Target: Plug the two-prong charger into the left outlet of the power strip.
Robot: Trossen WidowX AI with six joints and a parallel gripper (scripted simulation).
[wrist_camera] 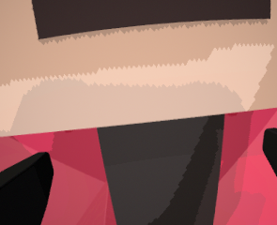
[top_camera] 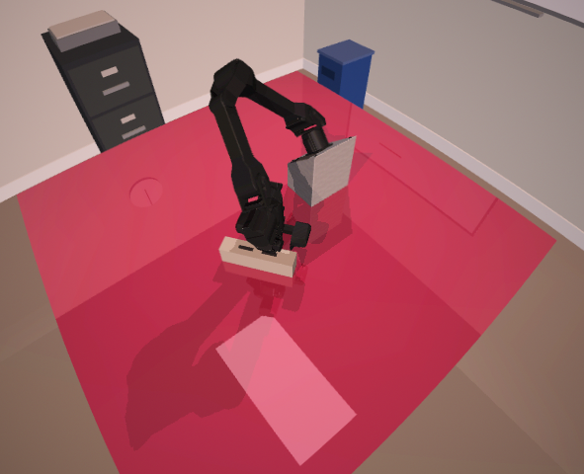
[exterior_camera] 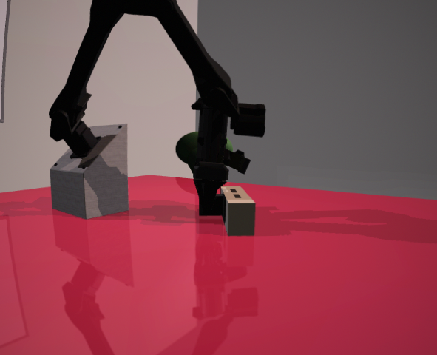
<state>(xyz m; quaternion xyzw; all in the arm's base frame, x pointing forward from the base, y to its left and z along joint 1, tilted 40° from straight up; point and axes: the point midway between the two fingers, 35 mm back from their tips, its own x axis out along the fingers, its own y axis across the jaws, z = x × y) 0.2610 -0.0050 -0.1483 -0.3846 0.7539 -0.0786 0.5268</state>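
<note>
Right now the charger is 20 mm ahead of my gripper tip, 10 mm to the left of it and 10 mm above it.
</note>
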